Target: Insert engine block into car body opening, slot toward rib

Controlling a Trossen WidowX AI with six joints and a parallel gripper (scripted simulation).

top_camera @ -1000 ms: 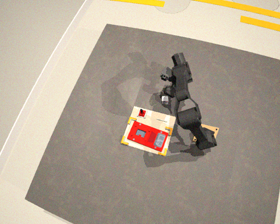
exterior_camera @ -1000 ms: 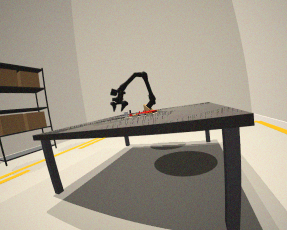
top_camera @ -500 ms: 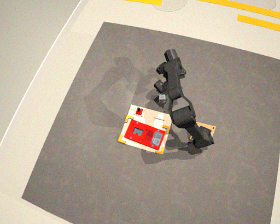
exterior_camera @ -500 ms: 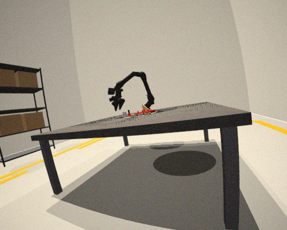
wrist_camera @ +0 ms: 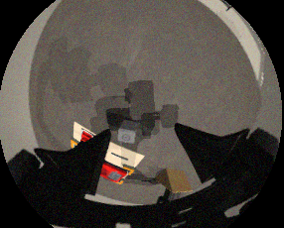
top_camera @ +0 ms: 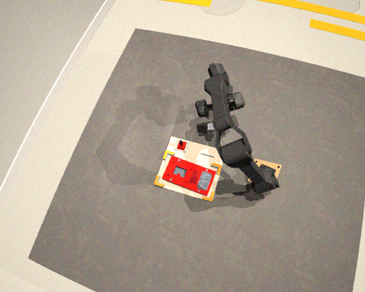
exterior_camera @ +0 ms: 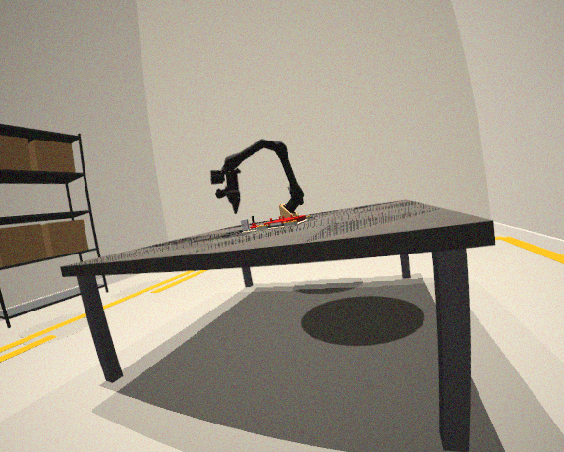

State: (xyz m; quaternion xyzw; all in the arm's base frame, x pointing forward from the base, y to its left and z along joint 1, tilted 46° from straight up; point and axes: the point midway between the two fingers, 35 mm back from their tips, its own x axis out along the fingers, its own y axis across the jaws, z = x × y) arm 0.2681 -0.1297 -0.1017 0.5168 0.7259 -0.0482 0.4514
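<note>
The engine block lies 60 mm below my gripper tip, 50 mm to the left of it and 10 mm ahead of it.
</note>
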